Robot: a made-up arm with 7 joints.
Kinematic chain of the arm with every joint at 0, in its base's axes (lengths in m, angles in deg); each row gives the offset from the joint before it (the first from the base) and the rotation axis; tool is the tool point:
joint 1: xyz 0 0 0 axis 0 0.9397 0.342
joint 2: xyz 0 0 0 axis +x
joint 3: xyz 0 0 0 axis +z
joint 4: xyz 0.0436 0 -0.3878 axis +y
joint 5: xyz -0.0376 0 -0.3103 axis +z
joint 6: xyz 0 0 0 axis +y
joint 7: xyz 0 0 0 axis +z
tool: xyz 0 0 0
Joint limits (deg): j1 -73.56..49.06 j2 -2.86..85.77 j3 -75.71..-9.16 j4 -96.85..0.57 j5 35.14..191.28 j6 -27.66..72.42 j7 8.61..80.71
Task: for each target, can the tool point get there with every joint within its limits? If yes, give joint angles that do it. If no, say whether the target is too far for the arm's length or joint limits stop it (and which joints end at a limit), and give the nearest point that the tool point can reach.
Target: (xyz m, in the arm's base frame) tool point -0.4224 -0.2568 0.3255
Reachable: no: joint limits stop it (at a limit: joint 1, joint 2, joint 3, joint 4) | nearest point -0.1113 -0.3677 -0.3604 | short by 0.761 m
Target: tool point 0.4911 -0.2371 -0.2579
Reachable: yes | joints -44.56 11.13 -44.96 -75.50 67.52 54.57 48.40
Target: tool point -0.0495 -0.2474 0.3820
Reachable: no: joint limits stop it (at a limit: joint 1, joint 2, joint 4) | nearest point 0.3885 -0.3332 0.1247 | short by 0.515 m
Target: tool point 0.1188 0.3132 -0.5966
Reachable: yes | joints 6.27 36.31 -26.70 -39.91 48.33 -2.11 41.57
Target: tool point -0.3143 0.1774 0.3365
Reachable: no: joint limits stop it (at a limit: joint 1, joint 2, joint 3, joint 4) | nearest point -0.2178 0.6617 0.0388 | short by 0.577 m
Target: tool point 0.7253 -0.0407 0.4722
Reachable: no: too far | nearest point 0.5491 0.0317 0.2138 | short by 0.321 m
